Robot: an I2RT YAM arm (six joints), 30 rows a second.
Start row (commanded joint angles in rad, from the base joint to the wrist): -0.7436, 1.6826, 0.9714, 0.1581, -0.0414, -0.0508
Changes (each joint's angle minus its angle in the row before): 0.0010, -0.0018, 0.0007, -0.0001, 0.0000, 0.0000; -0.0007, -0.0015, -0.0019, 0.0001, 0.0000, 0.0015; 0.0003, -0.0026, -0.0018, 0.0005, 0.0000, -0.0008; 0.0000, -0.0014, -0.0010, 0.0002, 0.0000, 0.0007; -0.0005, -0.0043, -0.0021, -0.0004, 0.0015, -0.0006; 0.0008, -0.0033, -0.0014, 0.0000, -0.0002, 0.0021; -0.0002, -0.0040, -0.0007, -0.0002, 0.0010, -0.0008; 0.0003, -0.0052, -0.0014, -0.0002, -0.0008, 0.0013; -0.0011, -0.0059, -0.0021, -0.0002, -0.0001, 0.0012; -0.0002, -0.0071, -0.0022, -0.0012, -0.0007, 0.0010; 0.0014, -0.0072, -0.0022, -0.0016, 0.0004, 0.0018; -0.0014, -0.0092, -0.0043, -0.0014, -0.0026, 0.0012; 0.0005, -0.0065, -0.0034, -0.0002, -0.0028, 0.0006; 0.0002, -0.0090, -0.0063, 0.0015, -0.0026, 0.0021; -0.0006, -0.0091, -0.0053, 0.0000, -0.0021, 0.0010; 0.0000, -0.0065, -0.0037, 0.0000, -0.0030, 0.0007; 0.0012, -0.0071, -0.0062, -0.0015, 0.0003, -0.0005; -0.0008, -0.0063, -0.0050, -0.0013, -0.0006, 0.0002
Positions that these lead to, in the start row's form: -0.7426, 1.6808, 0.9721, 0.1580, -0.0414, -0.0508; -0.7433, 1.6793, 0.9702, 0.1581, -0.0414, -0.0493; -0.7430, 1.6767, 0.9684, 0.1586, -0.0414, -0.0501; -0.7430, 1.6753, 0.9674, 0.1588, -0.0414, -0.0494; -0.7435, 1.6710, 0.9653, 0.1584, -0.0399, -0.0500; -0.7427, 1.6677, 0.9639, 0.1584, -0.0401, -0.0479; -0.7429, 1.6637, 0.9632, 0.1582, -0.0391, -0.0487; -0.7426, 1.6585, 0.9618, 0.1580, -0.0399, -0.0474; -0.7437, 1.6526, 0.9597, 0.1578, -0.0400, -0.0462; -0.7439, 1.6455, 0.9575, 0.1566, -0.0407, -0.0452; -0.7425, 1.6383, 0.9553, 0.1550, -0.0403, -0.0434; -0.7439, 1.6291, 0.9510, 0.1536, -0.0429, -0.0422; -0.7434, 1.6226, 0.9476, 0.1534, -0.0457, -0.0416; -0.7432, 1.6136, 0.9413, 0.1549, -0.0483, -0.0395; -0.7438, 1.6045, 0.9360, 0.1549, -0.0504, -0.0385; -0.7438, 1.5980, 0.9323, 0.1549, -0.0534, -0.0378; -0.7426, 1.5909, 0.9261, 0.1534, -0.0531, -0.0383; -0.7434, 1.5846, 0.9211, 0.1521, -0.0537, -0.0381
